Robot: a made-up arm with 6 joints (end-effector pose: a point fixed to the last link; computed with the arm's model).
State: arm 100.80 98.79 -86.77 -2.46 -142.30 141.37
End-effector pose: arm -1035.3 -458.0 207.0 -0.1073 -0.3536 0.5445 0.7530
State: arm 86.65 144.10 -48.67 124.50 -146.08 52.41
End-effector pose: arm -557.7 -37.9 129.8 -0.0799 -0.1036 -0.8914 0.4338
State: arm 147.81 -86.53 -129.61 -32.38 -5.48 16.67
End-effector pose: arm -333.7 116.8 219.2 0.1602 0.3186 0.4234 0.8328
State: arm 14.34 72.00 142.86 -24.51 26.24 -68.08
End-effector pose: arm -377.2 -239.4 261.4 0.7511 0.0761 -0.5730 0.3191
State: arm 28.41 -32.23 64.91 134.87 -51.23 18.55
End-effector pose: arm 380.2 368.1 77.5 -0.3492 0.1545 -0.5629 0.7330
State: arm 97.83 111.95 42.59 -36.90 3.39 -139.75
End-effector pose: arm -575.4 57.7 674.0 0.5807 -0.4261 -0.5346 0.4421
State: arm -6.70 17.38 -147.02 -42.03 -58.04 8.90
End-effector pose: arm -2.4 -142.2 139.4 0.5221 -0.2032 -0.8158 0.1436
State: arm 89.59 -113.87 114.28 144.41 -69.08 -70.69
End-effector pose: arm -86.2 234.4 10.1 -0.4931 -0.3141 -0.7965 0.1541
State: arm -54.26 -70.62 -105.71 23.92 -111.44 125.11
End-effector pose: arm 271.3 5.9 229.5 -0.1188 0.5510 -0.2482 0.7878
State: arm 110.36 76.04 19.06 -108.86 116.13 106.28
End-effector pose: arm -277.4 219.9 302.1 -0.1628 -0.1173 -0.6516 0.7315
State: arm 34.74 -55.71 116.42 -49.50 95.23 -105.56
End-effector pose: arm -518.7 -182.1 -235.7 0.6764 -0.3439 0.5628 0.3280
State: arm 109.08 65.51 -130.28 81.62 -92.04 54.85
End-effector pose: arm -538.0 -196.5 471.1 0.4668 -0.5255 -0.2705 0.6578
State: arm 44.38 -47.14 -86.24 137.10 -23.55 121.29
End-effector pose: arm 730.4 28.8 522.3 0.4696 0.7184 -0.3126 0.4070
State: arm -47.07 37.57 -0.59 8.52 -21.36 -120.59
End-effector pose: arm -514.2 85.8 -467.6 -0.5808 0.0252 0.2127 0.7853
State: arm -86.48 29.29 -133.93 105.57 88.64 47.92
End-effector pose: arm 566.6 419.4 79.8 0.0869 -0.0418 -0.9811 0.1675
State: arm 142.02 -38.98 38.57 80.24 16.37 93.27
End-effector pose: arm 181.8 486.3 -685.4 -0.4550 -0.4820 -0.2611 0.7018
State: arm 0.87 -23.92 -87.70 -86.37 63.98 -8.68
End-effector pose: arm -435.8 235.4 100.9 0.6351 -0.2835 -0.0101 0.7184
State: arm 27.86 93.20 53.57 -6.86 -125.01 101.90
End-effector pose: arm -411.5 -526.6 -79.0 0.6451 0.2514 0.4443 0.5686
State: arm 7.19 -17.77 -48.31 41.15 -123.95 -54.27
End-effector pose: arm 534.7 173.6 145.8 -0.0013 -0.5556 -0.4820 0.6775
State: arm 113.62 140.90 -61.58 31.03 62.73 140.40
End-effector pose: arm -920.5 231.2 878.3 -0.3651 0.6228 0.4862 0.4923
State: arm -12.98 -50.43 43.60 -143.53 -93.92 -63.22
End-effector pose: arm -172.0 193.8 303.4 -0.3392 0.6588 0.0455 0.6699
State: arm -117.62 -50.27 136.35 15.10 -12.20 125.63
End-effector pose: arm -142.5 -162.8 553.2 0.7252 -0.1780 -0.4040 0.5284
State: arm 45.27 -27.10 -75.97 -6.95 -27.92 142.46
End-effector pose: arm -62.5 -551.4 -151.9 -0.9129 0.0143 -0.4076 0.0137
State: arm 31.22 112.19 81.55 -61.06 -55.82 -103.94
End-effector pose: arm -652.8 -507.2 -484.0 -0.5960 -0.3772 0.4601 0.5393
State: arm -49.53 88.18 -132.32 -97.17 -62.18 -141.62
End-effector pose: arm -843.5 598.5 -361.9 0.5895 -0.7796 0.1602 0.1378
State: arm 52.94 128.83 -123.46 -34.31 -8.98 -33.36
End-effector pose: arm -255.8 -131.1 -113.7 -0.1936 0.1675 -0.9205 0.2950
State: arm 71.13 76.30 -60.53 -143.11 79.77 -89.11
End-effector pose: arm -731.7 -525.8 -727.6 -0.8156 0.1702 -0.4520 0.3185
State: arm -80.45 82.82 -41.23 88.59 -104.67 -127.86
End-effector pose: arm -942.9 462.2 -42.8 -0.1047 0.1335 0.5646 0.8077
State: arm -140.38 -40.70 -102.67 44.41 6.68 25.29
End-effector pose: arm 41.6 438.5 -521.0 -0.6851 0.4427 -0.3486 0.4616
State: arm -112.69 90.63 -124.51 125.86 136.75 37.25
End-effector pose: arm -142.3 407.8 445.4 0.4328 0.5184 -0.7151 0.1803
